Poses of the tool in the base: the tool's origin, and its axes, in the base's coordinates. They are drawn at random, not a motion.
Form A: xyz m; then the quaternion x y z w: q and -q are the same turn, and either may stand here.
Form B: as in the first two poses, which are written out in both.
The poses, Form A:
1: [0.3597 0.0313 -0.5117 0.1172 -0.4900 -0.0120 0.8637]
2: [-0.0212 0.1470 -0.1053 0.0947 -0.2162 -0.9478 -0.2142]
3: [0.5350 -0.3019 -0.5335 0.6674 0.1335 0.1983 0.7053]
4: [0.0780 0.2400 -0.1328 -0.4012 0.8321 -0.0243 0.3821]
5: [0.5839 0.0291 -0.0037 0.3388 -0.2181 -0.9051 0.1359]
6: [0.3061 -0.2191 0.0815 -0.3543 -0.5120 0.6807 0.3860]
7: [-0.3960 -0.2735 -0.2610 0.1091 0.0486 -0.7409 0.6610]
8: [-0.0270 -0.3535 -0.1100 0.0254 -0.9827 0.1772 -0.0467]
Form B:
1: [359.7 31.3 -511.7 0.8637 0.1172 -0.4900 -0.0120]
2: [-21.2 147.0 -105.3 0.2142 -0.0947 0.2162 0.9478]
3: [535.0 -301.9 -533.5 0.7053 0.6674 0.1335 0.1983]
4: [78.0 240.0 -132.8 0.3821 -0.4012 0.8321 -0.0243]
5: [583.9 29.1 -3.7 0.1359 0.3388 -0.2181 -0.9051]
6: [306.1 -219.1 81.5 0.3860 -0.3543 -0.5120 0.6807]
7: [-396.0 -273.5 -261.0 0.6610 0.1091 0.0486 -0.7409]
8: [-27.0 -353.5 -110.0 0.0467 -0.0254 0.9827 -0.1772]
